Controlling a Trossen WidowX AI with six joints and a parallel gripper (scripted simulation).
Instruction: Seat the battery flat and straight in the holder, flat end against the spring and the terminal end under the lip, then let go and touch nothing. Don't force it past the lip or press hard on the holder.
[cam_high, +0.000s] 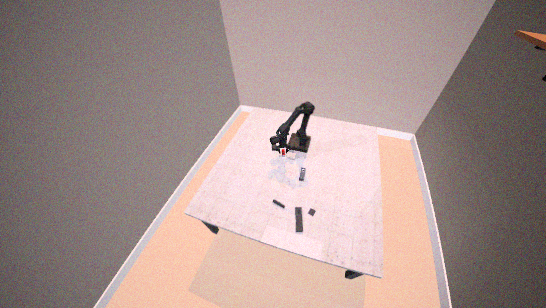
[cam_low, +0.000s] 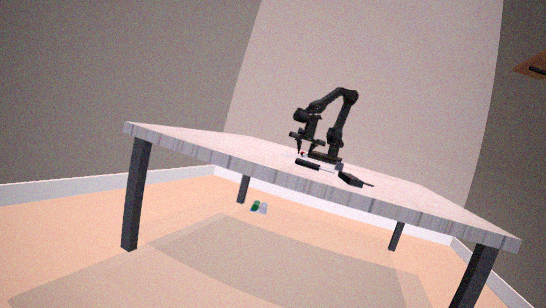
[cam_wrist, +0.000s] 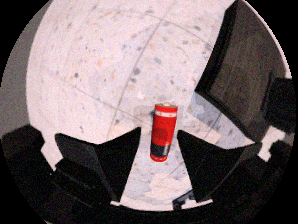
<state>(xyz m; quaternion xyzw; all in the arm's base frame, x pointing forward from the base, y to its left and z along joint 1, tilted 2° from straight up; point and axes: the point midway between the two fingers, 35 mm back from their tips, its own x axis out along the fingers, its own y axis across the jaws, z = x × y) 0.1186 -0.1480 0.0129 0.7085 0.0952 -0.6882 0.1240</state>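
Right now my gripper tip is 1 cm below the battery.
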